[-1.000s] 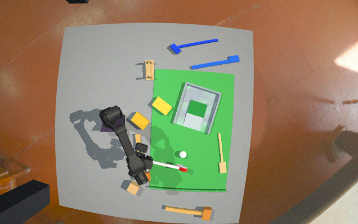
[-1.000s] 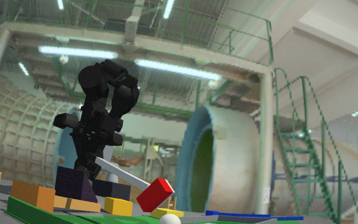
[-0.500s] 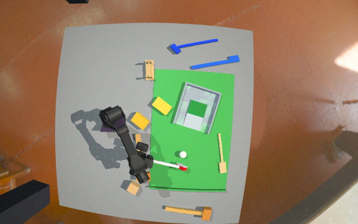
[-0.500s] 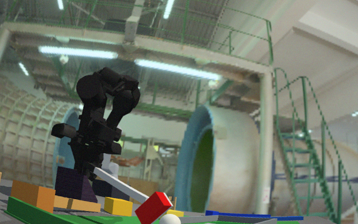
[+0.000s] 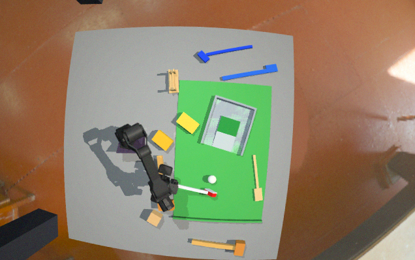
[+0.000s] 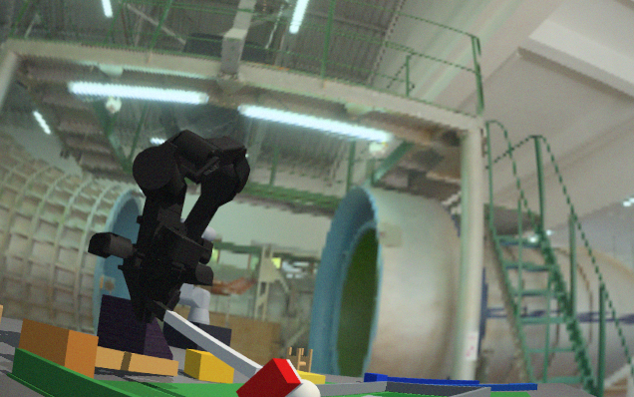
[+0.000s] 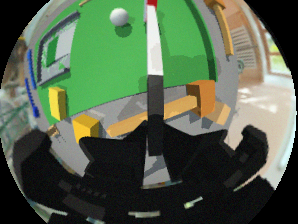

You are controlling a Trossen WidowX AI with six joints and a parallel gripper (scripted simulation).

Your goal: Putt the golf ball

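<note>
My gripper tip is now 130 mm short of the red putter, 10 mm to the left of it and 10 mm above it. Round my gripper tip: white golf ball 230 mm ahead, 60 mm below, 40 mm to the left; tan block 230 mm to the right, 50 mm below, 40 mm behind; green mat 270 mm ahead, 170 mm to the left, 80 mm below.
</note>
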